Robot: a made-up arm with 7 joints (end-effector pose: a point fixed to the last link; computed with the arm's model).
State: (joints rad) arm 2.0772 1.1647 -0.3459 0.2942 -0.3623 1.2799 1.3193
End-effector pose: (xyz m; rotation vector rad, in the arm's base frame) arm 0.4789 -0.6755 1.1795 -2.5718 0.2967 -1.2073
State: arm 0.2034 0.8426 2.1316 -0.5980 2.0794 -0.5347 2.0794
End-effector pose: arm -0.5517 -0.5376 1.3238 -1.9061 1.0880 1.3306
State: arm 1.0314 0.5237 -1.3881 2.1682 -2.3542 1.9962 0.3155
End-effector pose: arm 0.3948 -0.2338 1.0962 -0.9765 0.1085 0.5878
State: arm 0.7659 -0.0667 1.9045 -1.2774 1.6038 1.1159 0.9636
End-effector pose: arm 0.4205 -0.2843 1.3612 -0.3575 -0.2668 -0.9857
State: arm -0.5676 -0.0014 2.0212 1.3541 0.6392 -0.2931 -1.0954
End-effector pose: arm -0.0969 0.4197 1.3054 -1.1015 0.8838 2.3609
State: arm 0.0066 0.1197 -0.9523 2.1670 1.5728 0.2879 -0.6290
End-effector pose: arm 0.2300 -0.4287 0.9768 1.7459 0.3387 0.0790
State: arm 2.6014 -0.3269 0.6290 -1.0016 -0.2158 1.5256 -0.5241
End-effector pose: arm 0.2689 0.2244 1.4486 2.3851 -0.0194 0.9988
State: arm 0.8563 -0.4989 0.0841 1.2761 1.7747 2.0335 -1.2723
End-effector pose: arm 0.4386 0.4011 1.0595 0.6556 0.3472 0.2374
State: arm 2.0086 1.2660 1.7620 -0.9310 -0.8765 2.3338 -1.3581
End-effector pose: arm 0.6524 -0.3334 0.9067 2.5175 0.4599 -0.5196
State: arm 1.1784 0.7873 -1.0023 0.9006 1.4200 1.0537 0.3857
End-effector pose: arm 0.2414 -0.5333 1.4355 2.3476 -0.2101 1.3286
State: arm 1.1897 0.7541 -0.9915 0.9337 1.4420 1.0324 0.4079
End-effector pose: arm 0.2665 -0.4962 1.4465 2.3577 -0.0819 1.3397
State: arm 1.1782 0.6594 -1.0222 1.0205 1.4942 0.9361 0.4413
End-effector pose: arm 0.3208 -0.4222 1.4566 2.3347 0.1711 1.2746
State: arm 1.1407 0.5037 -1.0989 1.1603 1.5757 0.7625 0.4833
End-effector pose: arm 0.4022 -0.3264 1.4380 2.2965 0.5067 1.1088
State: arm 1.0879 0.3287 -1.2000 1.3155 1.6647 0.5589 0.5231
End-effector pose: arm 0.4812 -0.2554 1.3788 2.2824 0.8016 0.8902
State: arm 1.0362 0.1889 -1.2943 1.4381 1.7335 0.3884 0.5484
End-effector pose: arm 0.5281 -0.2332 1.3126 2.2975 0.9689 0.7097
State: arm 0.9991 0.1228 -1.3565 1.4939 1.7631 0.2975 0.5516
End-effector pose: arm 0.5400 -0.2453 1.2785 2.3101 1.0018 0.6229
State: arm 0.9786 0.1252 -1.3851 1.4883 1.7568 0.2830 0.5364
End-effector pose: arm 0.5307 -0.2715 1.2796 2.3025 0.9459 0.6137
